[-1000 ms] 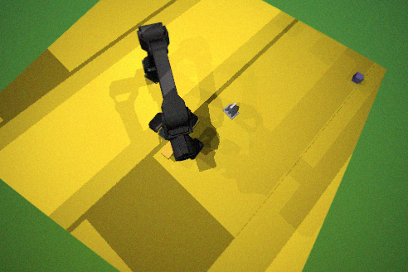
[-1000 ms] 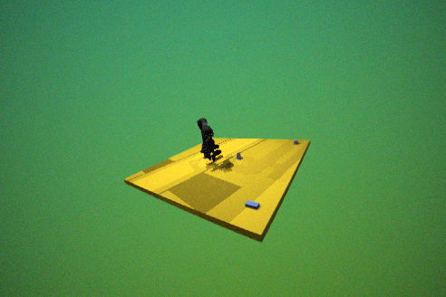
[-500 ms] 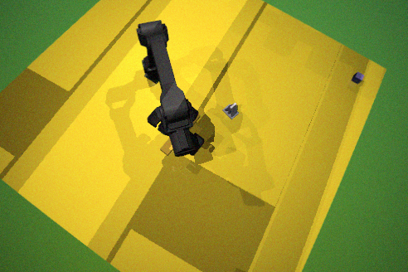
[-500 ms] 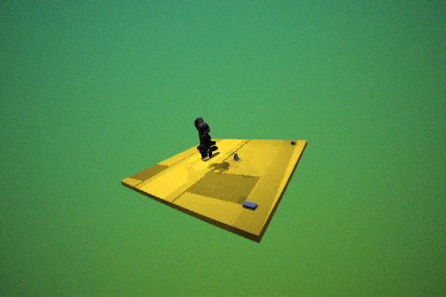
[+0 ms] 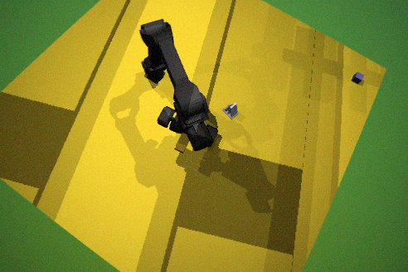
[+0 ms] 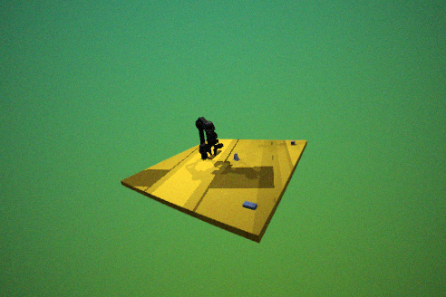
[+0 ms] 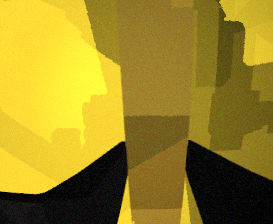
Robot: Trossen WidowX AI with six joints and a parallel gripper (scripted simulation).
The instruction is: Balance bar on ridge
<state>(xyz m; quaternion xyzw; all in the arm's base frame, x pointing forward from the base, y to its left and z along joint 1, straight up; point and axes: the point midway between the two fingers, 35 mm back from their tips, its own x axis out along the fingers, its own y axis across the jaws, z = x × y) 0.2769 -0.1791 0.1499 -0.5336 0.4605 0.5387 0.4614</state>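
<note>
The flat tan bar lies 30 mm to the left of my gripper tip. From my gripper tip the other things lie so: blue flat block 460 mm ahead, 320 mm to the right, 110 mm below; then purple cube 680 mm to the left, 460 mm ahead, 100 mm below.
</note>
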